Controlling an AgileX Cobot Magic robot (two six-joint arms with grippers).
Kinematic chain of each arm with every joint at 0, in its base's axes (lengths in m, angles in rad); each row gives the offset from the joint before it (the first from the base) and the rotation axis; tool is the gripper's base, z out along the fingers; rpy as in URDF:
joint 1: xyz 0 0 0.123 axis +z
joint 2: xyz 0 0 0 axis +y
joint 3: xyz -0.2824 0 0.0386 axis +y
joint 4: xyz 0.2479 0 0.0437 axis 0.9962 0 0.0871
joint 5: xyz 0 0 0 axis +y
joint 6: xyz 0.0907 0 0.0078 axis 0.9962 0 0.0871
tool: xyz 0 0 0 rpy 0 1.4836 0
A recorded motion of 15 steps. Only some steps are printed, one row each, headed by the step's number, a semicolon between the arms.
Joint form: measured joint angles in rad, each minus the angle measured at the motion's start. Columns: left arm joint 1, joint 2, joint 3, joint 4, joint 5, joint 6; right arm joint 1, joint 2, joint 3, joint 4, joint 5, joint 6.
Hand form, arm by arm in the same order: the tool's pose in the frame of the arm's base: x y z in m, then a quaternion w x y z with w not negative. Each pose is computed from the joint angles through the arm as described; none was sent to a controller.
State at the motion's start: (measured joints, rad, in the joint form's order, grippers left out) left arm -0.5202 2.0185 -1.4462 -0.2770 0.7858 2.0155; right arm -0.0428 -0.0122 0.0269 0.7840 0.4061 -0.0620
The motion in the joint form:
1: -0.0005 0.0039 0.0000 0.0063 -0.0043 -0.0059; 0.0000 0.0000 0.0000 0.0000 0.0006 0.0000
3: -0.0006 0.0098 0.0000 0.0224 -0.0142 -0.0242; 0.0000 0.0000 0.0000 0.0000 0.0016 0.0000
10: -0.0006 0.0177 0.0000 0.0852 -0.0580 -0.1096; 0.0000 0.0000 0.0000 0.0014 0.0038 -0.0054
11: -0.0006 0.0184 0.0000 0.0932 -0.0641 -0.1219; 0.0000 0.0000 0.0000 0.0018 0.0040 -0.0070
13: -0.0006 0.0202 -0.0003 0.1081 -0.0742 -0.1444; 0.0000 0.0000 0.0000 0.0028 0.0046 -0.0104
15: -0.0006 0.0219 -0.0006 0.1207 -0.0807 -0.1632; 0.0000 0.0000 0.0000 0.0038 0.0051 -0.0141
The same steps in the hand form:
1: 0.3537 -0.2226 0.1769 0.18239 0.91008 0.37156 0.02079; 0.0519 0.0233 0.1787 0.55205 0.19107 0.75493 0.29803
3: 0.3551 -0.2222 0.1744 0.17945 0.90859 0.37630 0.02572; 0.0519 0.0234 0.1787 0.55168 0.19091 0.75519 0.29815
10: 0.3606 -0.2202 0.1715 0.17749 0.89815 0.39916 0.04997; 0.0518 0.0235 0.1786 0.55154 0.18884 0.75607 0.29748
11: 0.3613 -0.2199 0.1714 0.17780 0.89639 0.40255 0.05315; 0.0518 0.0236 0.1786 0.55167 0.18830 0.75622 0.29722
13: 0.3626 -0.2195 0.1708 0.17796 0.89327 0.40860 0.05862; 0.0518 0.0236 0.1786 0.55186 0.18715 0.75654 0.29676
15: 0.3635 -0.2191 0.1703 0.17741 0.89084 0.41355 0.06253; 0.0518 0.0237 0.1786 0.55214 0.18591 0.75687 0.29620

